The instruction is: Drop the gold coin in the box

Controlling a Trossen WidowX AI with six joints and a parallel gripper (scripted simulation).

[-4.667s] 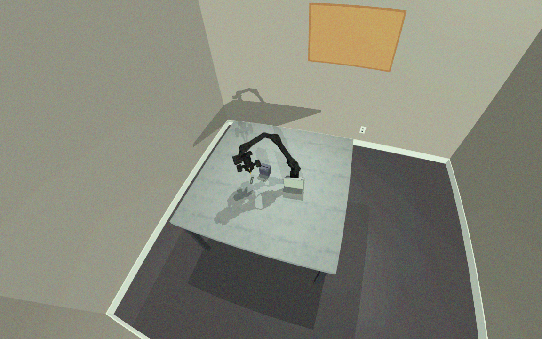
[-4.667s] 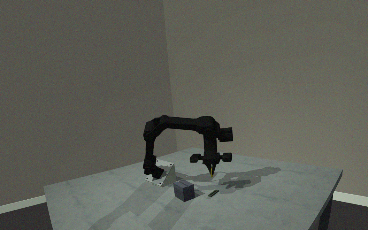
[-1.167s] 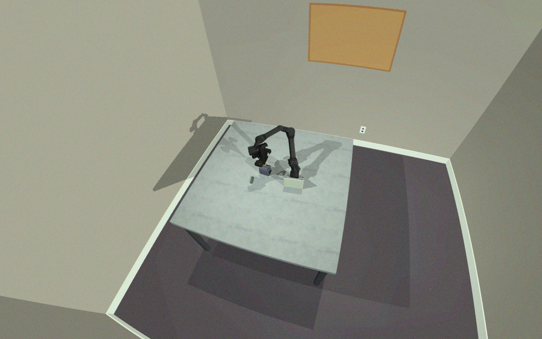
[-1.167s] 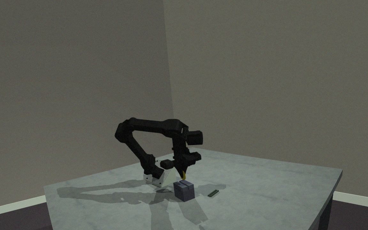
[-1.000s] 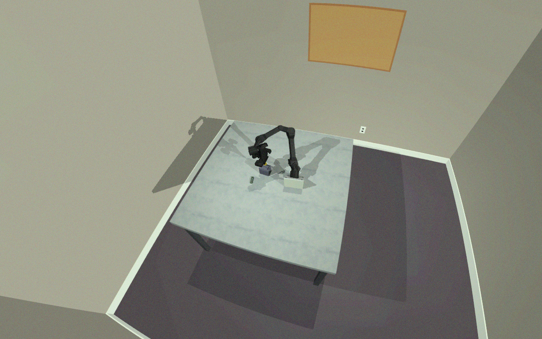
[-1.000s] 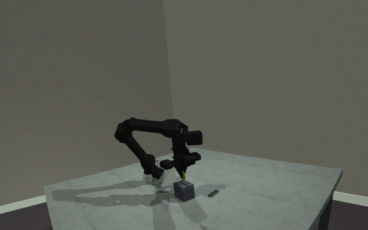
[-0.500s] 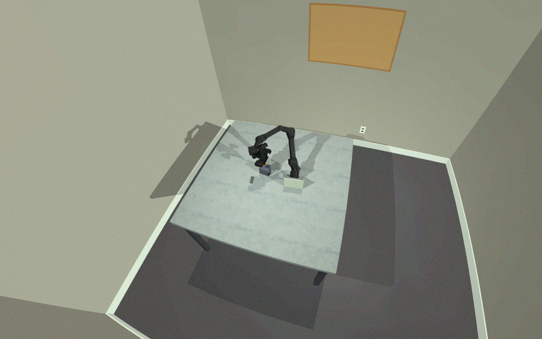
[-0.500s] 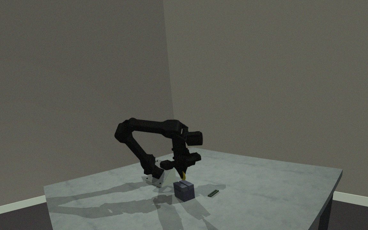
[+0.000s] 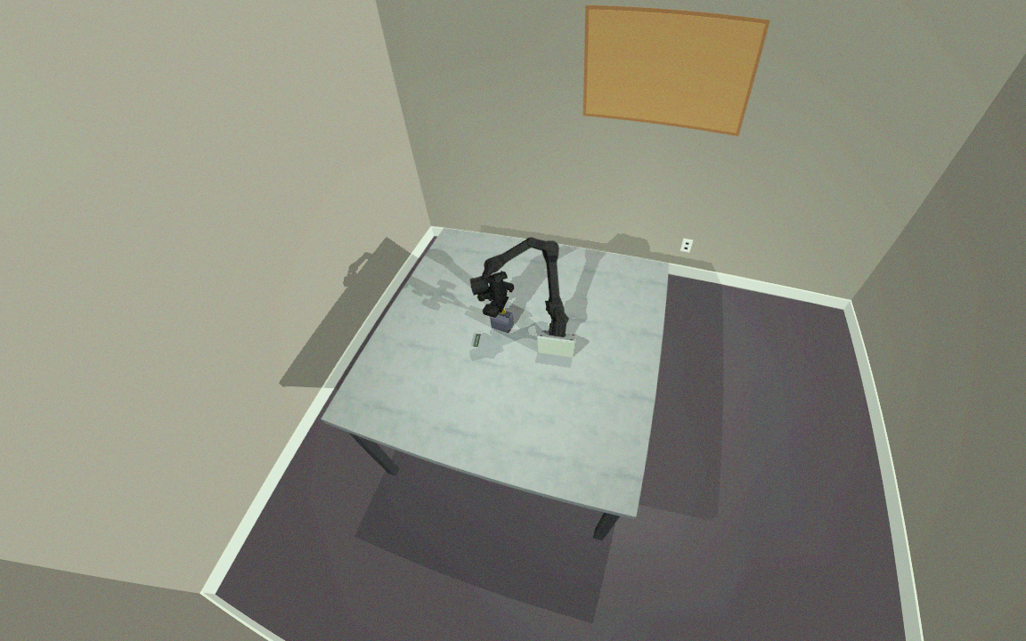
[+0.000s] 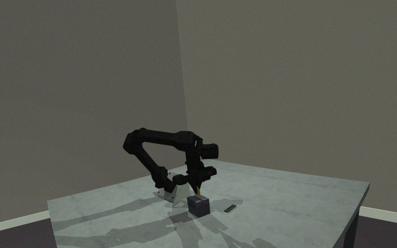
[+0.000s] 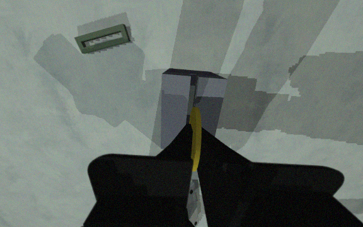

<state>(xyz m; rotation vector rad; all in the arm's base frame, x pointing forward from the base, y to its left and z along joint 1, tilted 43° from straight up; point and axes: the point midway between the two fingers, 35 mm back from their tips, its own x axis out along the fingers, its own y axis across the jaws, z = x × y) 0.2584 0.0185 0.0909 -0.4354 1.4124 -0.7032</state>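
The gold coin is 10 mm above my gripper tip.
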